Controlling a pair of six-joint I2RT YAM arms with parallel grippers.
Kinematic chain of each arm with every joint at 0, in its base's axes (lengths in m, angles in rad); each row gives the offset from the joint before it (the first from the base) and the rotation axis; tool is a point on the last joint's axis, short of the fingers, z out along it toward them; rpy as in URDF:
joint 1: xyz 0 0 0.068 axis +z
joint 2: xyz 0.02 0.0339 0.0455 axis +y
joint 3: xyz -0.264 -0.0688 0 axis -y
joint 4: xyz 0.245 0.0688 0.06 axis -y
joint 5: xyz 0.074 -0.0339 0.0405 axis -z
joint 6: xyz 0.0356 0 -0.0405 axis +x
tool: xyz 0 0 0 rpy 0 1.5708 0
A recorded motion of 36 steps. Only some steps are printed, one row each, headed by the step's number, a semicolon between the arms.
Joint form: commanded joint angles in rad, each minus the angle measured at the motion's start. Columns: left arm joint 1, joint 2, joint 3, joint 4, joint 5, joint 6; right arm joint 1, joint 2, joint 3, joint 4, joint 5, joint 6.
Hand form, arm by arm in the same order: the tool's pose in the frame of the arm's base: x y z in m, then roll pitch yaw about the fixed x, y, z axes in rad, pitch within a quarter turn. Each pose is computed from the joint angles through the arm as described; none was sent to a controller.
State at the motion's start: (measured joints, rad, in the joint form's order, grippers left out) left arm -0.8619 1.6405 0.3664 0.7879 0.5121 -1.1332; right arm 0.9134 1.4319 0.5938 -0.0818 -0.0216 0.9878
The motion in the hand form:
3: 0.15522 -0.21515 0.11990 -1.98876 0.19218 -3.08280; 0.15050 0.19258 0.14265 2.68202 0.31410 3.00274
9: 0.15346 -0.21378 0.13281 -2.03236 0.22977 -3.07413; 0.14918 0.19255 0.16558 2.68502 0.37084 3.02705
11: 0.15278 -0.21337 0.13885 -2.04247 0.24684 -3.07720; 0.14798 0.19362 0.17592 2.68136 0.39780 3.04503
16: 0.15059 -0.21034 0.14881 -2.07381 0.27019 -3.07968; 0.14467 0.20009 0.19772 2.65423 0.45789 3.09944
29: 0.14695 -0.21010 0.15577 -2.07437 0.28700 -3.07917; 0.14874 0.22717 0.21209 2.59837 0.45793 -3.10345
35: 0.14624 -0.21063 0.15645 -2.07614 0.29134 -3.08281; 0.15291 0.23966 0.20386 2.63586 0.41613 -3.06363
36: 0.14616 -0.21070 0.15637 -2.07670 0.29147 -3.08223; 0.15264 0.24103 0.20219 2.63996 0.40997 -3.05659
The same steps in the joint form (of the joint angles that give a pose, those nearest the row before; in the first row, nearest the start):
3: -0.0200 -0.0293 0.0232 -0.0365 -0.0162 0.0094; -0.0032 -0.0294 -0.0089 -0.1215 0.0406 -0.0181
9: -0.0277 -0.1162 0.0442 -0.1760 -0.0646 0.0510; 0.0061 -0.0976 0.0367 -0.2076 0.0757 -0.0569
11: -0.0301 -0.1497 0.0542 -0.2254 -0.0756 0.0691; 0.0144 -0.1236 0.0585 -0.2374 0.0874 -0.0780
16: -0.0325 -0.2151 0.0693 -0.3298 -0.1006 0.0996; 0.0421 -0.1631 0.1088 -0.2705 0.0959 -0.1310
29: -0.0454 -0.2540 0.0736 -0.3661 -0.1194 0.1054; 0.0790 -0.0892 0.2093 -0.2541 0.0315 -0.1668
35: -0.0492 -0.2568 0.0754 -0.3711 -0.1223 0.1093; 0.0882 -0.0119 0.2510 -0.2706 0.0117 -0.1698
36: -0.0498 -0.2565 0.0753 -0.3710 -0.1236 0.1089; 0.0912 -0.0037 0.2527 -0.2708 0.0081 -0.1702

